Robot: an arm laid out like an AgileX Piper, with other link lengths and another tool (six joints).
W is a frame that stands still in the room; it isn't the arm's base.
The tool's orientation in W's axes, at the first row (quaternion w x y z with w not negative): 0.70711, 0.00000, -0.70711, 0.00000
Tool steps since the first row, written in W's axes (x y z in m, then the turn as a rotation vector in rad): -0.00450, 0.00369, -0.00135, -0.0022, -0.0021, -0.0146; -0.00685, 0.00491, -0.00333, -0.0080, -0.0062, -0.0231; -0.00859, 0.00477, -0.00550, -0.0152, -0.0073, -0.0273; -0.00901, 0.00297, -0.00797, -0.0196, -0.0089, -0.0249; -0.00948, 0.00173, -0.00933, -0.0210, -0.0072, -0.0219; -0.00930, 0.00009, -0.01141, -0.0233, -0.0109, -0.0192; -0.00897, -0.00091, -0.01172, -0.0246, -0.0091, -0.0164; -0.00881, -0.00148, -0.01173, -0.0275, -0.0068, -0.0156; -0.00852, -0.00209, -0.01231, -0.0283, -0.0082, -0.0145; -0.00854, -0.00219, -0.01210, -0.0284, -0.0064, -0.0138
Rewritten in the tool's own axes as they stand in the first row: -0.00135, 0.00369, 0.00450, -0.0146, -0.0021, 0.0022; -0.00333, 0.00491, 0.00685, -0.0231, -0.0062, 0.0080; -0.00550, 0.00477, 0.00859, -0.0273, -0.0073, 0.0152; -0.00797, 0.00297, 0.00901, -0.0249, -0.0089, 0.0196; -0.00933, 0.00173, 0.00948, -0.0219, -0.0072, 0.0210; -0.01141, 0.00009, 0.00930, -0.0192, -0.0109, 0.0233; -0.01172, -0.00091, 0.00897, -0.0164, -0.0091, 0.0246; -0.01173, -0.00148, 0.00881, -0.0156, -0.0068, 0.0275; -0.01231, -0.00209, 0.00852, -0.0145, -0.0082, 0.0283; -0.01210, -0.00219, 0.00854, -0.0138, -0.0064, 0.0284
